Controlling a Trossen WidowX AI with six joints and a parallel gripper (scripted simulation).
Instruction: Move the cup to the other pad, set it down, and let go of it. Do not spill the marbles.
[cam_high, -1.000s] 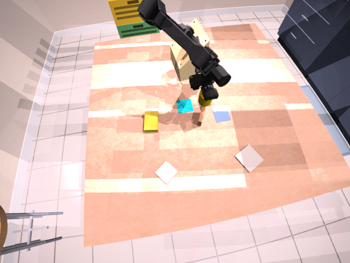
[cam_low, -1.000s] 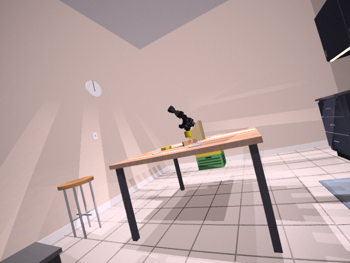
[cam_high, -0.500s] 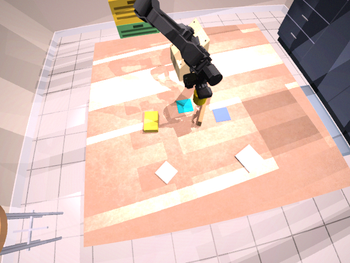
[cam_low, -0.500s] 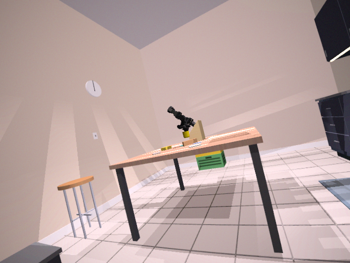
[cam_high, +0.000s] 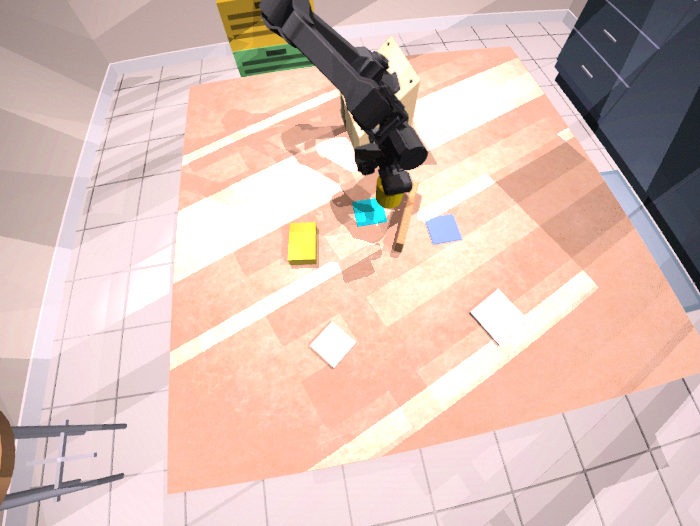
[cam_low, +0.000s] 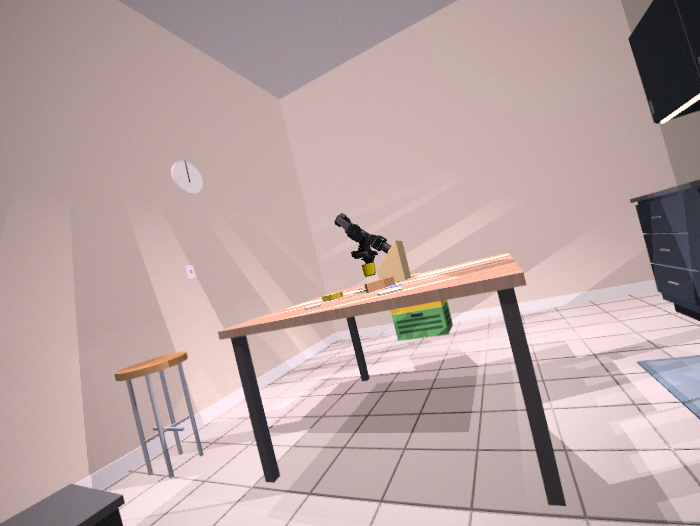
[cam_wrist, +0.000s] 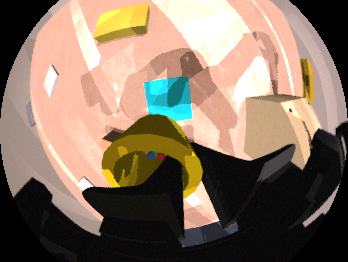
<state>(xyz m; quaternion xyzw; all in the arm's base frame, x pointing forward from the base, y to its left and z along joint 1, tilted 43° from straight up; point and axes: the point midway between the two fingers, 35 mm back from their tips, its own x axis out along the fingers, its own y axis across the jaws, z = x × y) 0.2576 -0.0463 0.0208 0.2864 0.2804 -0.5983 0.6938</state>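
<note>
My gripper tip is now 12 cm above the cyan pad, 4 cm to the left of it and 1 cm short of it. The rest, counted from my gripper tip: pale blue pad 15 cm to the left, 12 cm below, 9 cm ahead; then yellow cup 2 cm ahead; then low wooden bar 10 cm below, 5 cm to the left, 5 cm ahead.
</note>
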